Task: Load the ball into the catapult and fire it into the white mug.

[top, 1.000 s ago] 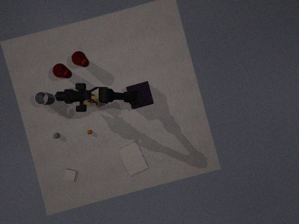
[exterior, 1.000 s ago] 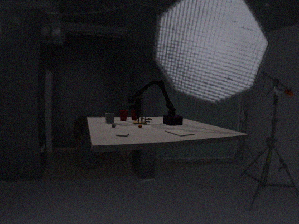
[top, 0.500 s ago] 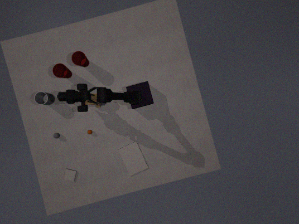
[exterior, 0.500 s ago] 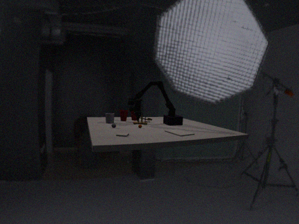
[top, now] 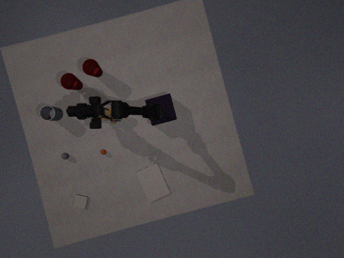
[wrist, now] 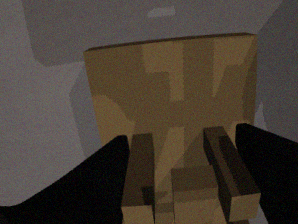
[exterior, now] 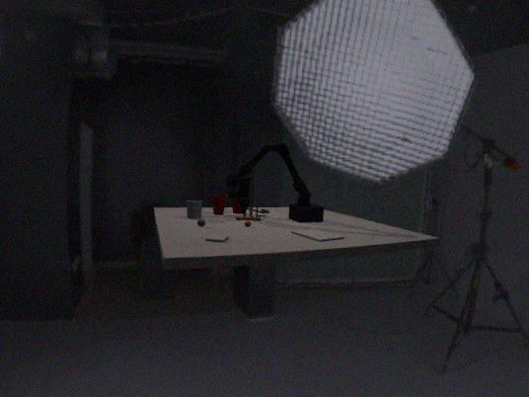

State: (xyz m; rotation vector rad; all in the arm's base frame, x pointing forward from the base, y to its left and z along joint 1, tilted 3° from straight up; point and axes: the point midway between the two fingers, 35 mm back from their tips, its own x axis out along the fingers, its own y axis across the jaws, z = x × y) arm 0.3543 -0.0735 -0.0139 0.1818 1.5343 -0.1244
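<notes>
The orange ball is 240 mm to the left of my gripper tip, 40 mm ahead of it and 20 mm below it. The rest, counted from my gripper tip: white mug 280 mm ahead, 60 mm to the right; then wooden catapult 60 mm behind, 30 mm to the left, 20 mm above; then small grey ball 270 mm ahead, 210 mm to the left, 10 mm below.
</notes>
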